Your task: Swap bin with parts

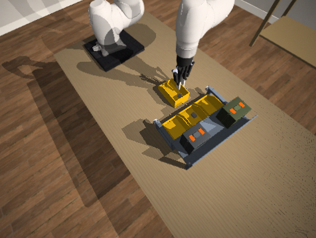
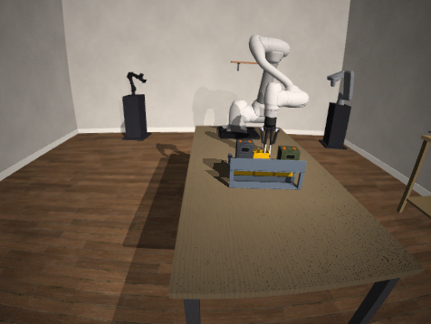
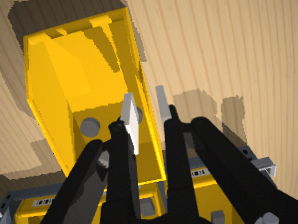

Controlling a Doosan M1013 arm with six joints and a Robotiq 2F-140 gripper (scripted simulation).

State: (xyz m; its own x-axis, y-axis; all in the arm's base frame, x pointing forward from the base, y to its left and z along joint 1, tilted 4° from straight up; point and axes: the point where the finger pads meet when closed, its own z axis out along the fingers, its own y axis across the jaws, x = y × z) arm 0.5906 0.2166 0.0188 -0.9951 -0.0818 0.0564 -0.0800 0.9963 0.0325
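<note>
My gripper is now 130 mm short of the shelf lip, 60 mm to the left of it and 70 mm above it. Also, from my hand: dark grey box (320 mm ahead, 160 mm to the right, 90 mm above); then green box (310 mm ahead, 70 mm to the left, 70 mm above).
</note>
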